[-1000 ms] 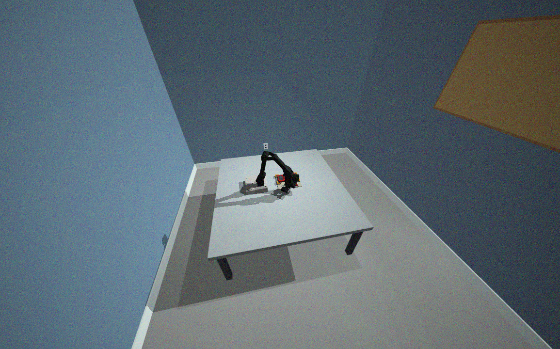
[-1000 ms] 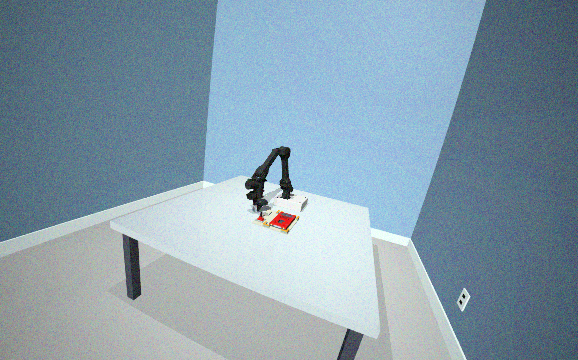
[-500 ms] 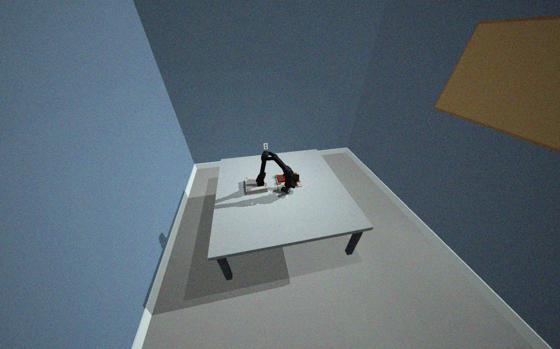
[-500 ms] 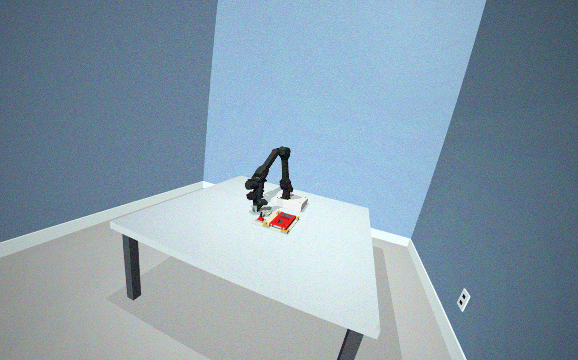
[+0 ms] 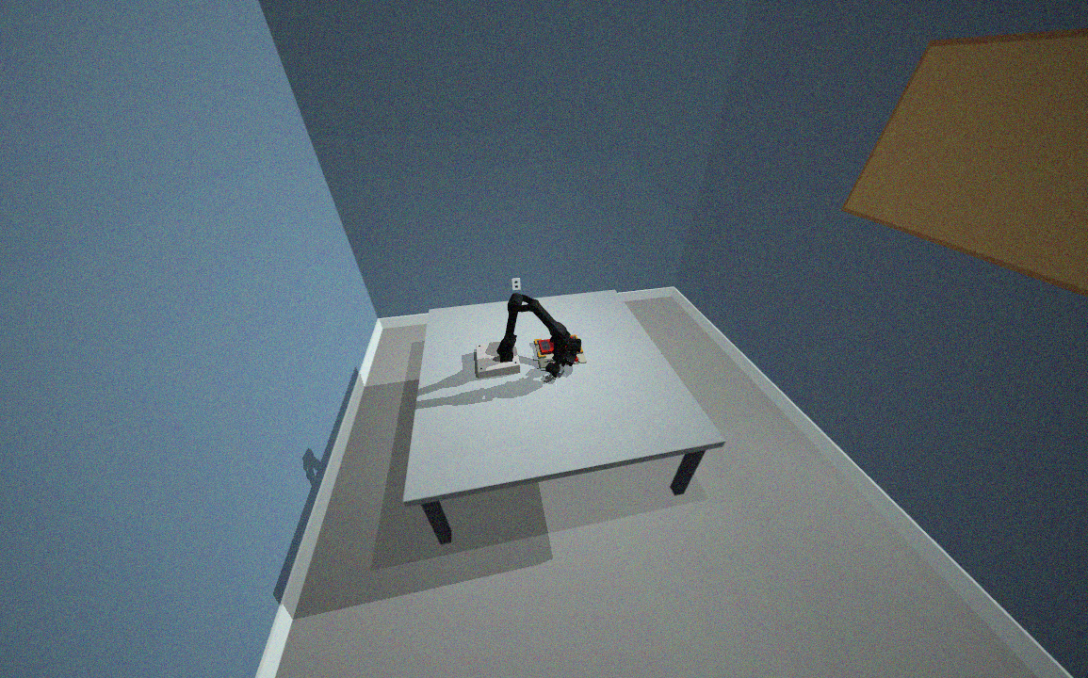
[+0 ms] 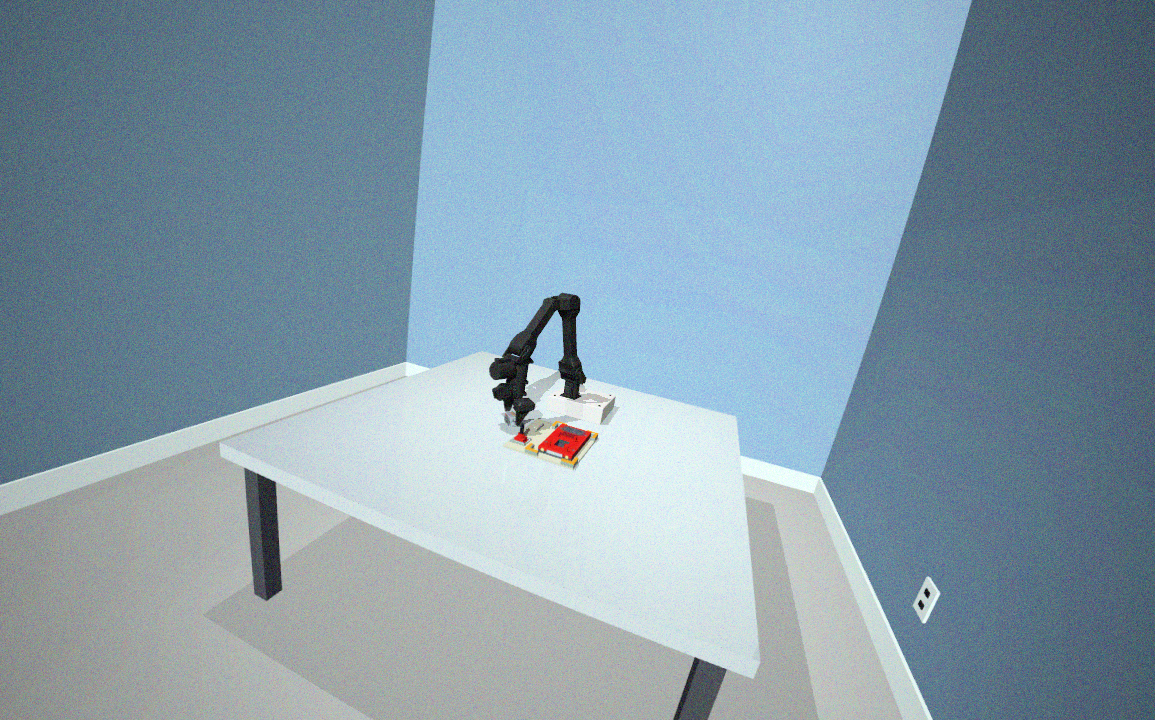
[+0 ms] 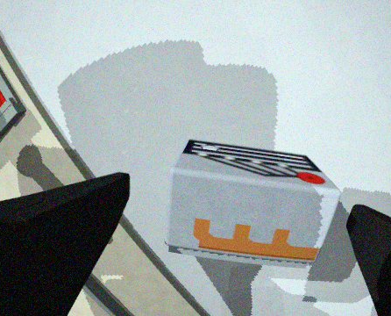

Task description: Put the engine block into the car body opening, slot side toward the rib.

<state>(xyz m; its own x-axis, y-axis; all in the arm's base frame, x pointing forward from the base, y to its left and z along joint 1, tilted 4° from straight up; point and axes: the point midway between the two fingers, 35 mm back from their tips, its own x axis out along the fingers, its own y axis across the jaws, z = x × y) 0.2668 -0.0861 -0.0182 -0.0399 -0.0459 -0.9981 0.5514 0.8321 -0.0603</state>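
Right now the engine block is right at my gripper tip.
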